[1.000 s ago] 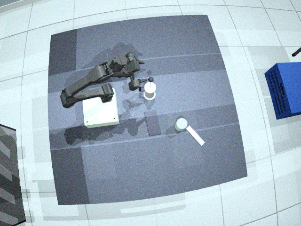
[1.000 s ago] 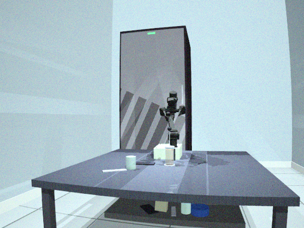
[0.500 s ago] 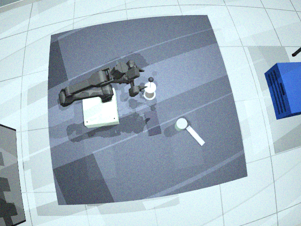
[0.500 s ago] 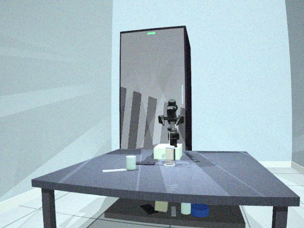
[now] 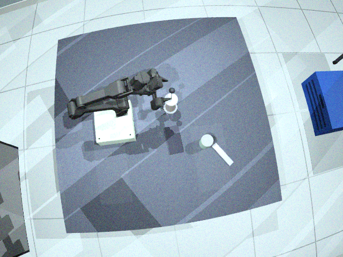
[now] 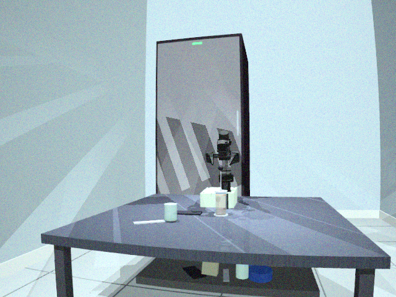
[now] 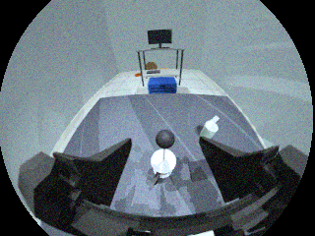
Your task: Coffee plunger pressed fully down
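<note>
Right now the coffee press is 10 mm to the left of my gripper tip and 140 mm below it.
</note>
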